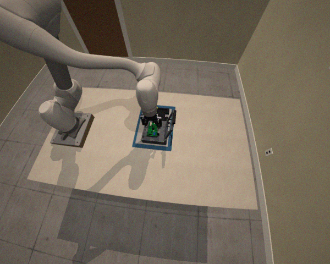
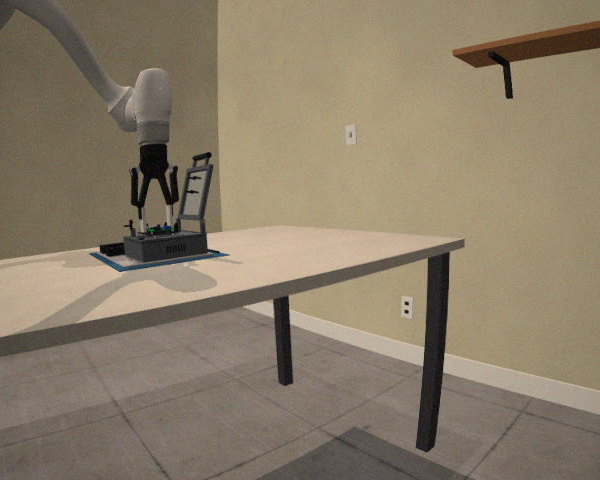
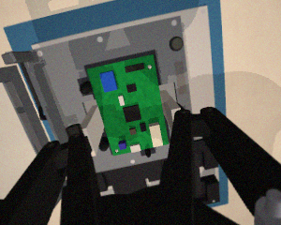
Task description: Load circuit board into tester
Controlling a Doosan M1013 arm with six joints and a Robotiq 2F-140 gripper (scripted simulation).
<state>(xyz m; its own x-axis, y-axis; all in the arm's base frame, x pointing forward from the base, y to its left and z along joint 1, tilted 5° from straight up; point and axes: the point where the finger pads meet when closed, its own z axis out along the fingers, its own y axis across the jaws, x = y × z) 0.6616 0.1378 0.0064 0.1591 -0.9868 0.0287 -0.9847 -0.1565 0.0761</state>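
The pin plate is 10 mm to the left of my hand and 30 mm below it. The rest, counted from my hand: latch hook 70 mm behind, 50 mm to the left, 10 mm below; tester 20 mm ahead, 40 mm to the left, 10 mm above; tester lid 120 mm ahead, 20 mm to the left, 80 mm above.
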